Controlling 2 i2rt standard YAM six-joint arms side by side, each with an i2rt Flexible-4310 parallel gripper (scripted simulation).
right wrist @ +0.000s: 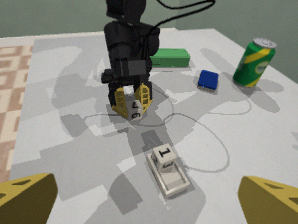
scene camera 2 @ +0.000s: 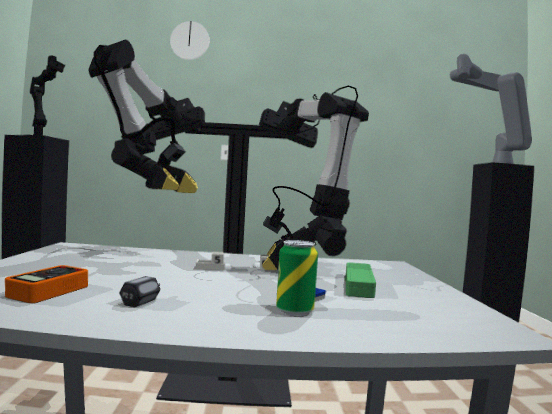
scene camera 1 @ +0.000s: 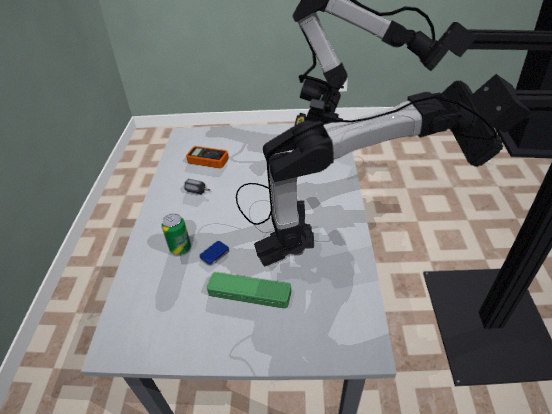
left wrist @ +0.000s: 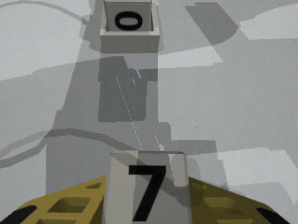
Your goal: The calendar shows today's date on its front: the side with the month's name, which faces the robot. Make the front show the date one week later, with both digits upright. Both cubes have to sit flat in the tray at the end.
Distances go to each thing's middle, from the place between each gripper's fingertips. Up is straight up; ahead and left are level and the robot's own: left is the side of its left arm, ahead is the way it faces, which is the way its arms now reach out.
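Left gripper: 3 cm short of pale calendar tray (right wrist: 172,180), 14 cm to the left of it, 1 cm above it. Dark grey object (scene camera 2: 134,293), from left hand: 35 cm ahead, 19 cm to the right.
Pale calendar tray, from my right hand (scene camera 2: 187,189): 70 mm ahead, 90 mm to the left, 190 mm below. Dark grey object, from right hand: 400 mm ahead, 40 mm to the left, 180 mm below.
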